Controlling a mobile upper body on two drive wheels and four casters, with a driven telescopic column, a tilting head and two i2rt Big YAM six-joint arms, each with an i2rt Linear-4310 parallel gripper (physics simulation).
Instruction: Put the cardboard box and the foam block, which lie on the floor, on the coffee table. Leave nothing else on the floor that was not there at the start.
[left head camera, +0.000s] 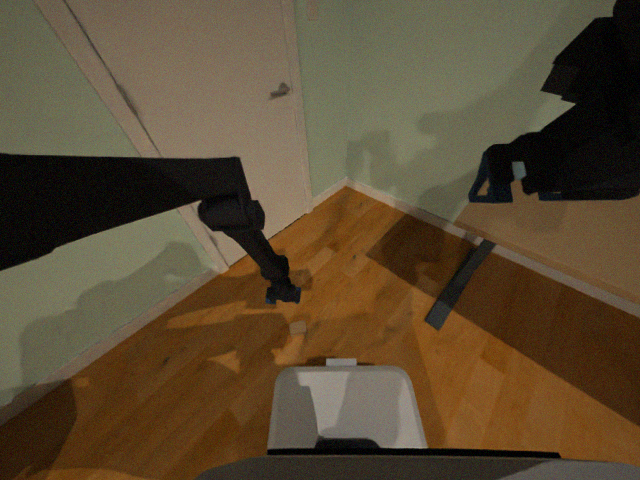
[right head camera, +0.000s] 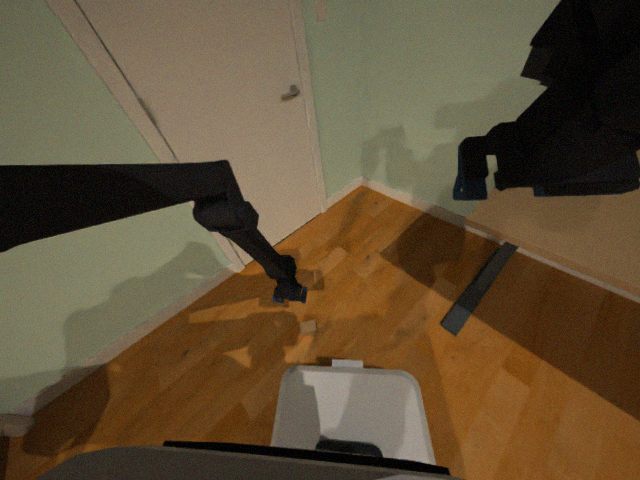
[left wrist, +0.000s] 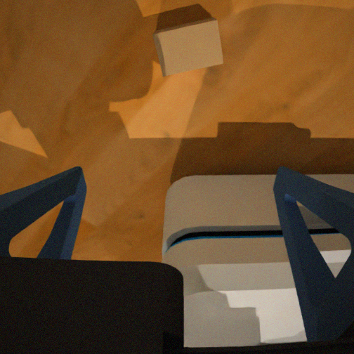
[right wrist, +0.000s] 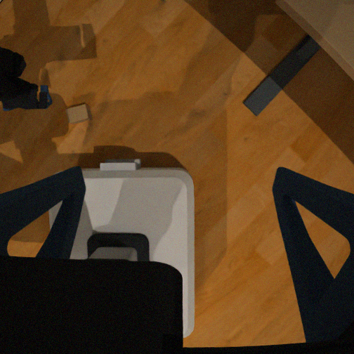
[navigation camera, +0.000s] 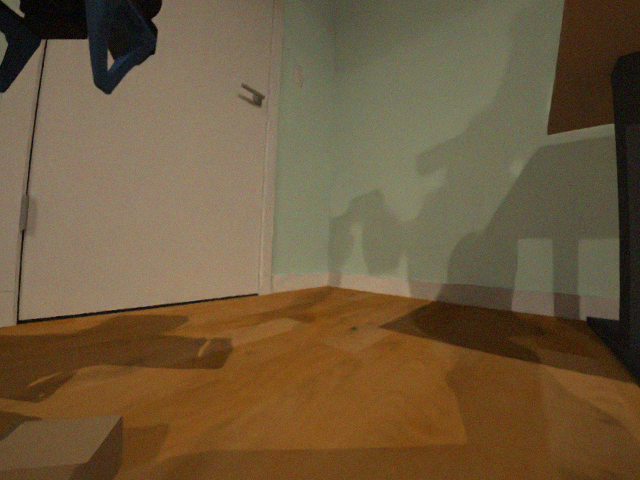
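A small tan box-shaped block lies on the floor in front of the robot's base; I cannot tell if it is the cardboard box or the foam block. My left gripper is open and empty, above the floor near the block. My right gripper is open and empty, high at the right, well away from the block. No second task object and no coffee table can be made out for certain.
A wooden table top with a dark foot bar is at the right. The robot's pale base fills the bottom middle. A door and walls meet behind.
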